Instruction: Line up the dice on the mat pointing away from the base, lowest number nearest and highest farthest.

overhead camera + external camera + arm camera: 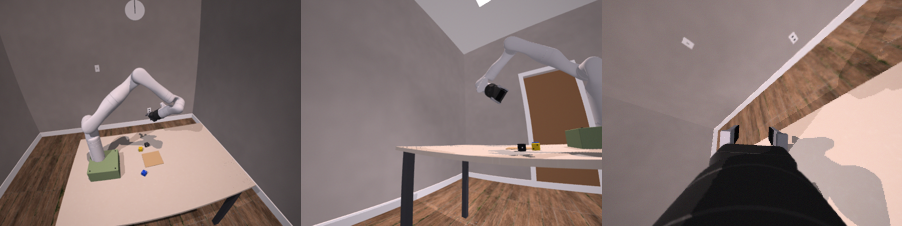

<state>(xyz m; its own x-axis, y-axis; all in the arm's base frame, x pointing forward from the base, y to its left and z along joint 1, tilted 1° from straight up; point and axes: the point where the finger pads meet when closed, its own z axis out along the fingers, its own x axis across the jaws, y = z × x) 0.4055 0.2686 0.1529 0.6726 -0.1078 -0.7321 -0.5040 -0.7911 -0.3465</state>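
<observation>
The blue die lies 90 mm behind my hand, 390 mm to the right of it and 220 mm below it. The rest, counted from my hand: yellow die 100 mm behind, 140 mm to the right, 220 mm below; then tan mat 20 mm behind, 250 mm to the right, 230 mm below; then black die 50 mm behind, 100 mm to the right, 220 mm below.
</observation>
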